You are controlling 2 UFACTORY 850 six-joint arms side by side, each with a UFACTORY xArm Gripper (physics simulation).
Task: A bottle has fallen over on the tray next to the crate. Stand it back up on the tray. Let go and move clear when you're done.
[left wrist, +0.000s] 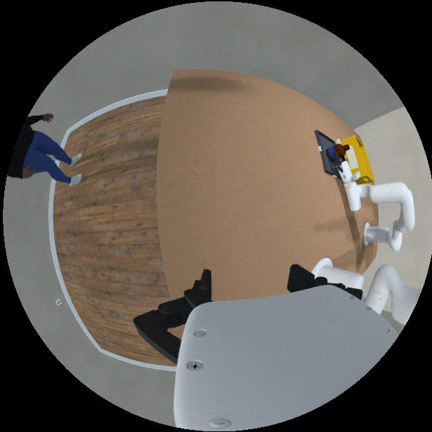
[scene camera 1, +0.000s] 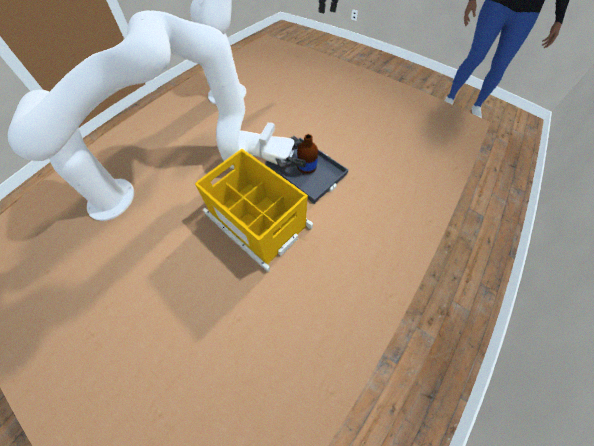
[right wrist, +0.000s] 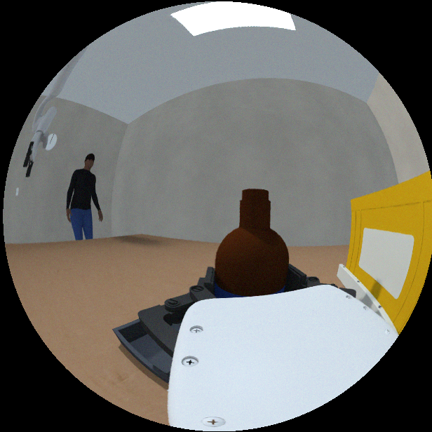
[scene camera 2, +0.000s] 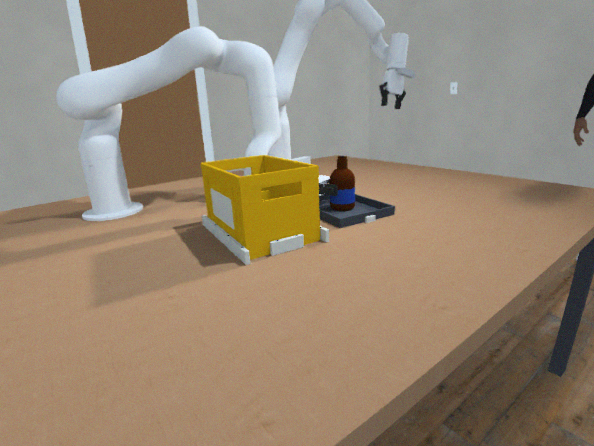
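The brown bottle with a blue label [scene camera 1: 307, 155] [scene camera 2: 343, 192] [left wrist: 340, 150] [right wrist: 252, 260] is upright, its base at the floor of the dark tray [scene camera 1: 327, 176] [scene camera 2: 372, 207] [left wrist: 327, 167] [right wrist: 150, 347]. My right gripper [scene camera 1: 303, 154] [scene camera 2: 336, 190] [right wrist: 249, 278] is shut on the bottle low on its body, one finger on each side in the right wrist view. The crate hides part of this gripper in scene camera 2. My left gripper [scene camera 1: 328, 7] [scene camera 2: 391, 104] [left wrist: 252, 280] [right wrist: 25, 171] is open and empty, high above the table and well away from the tray.
The yellow crate [scene camera 1: 267, 247] [scene camera 2: 280, 220] [left wrist: 367, 165] [right wrist: 380, 212] with dividers stands right beside the tray, close to my right gripper. White brackets [scene camera 1: 287, 244] [scene camera 2: 287, 244] sit around its base. A person [scene camera 1: 500, 45] [right wrist: 82, 190] stands beyond the table.
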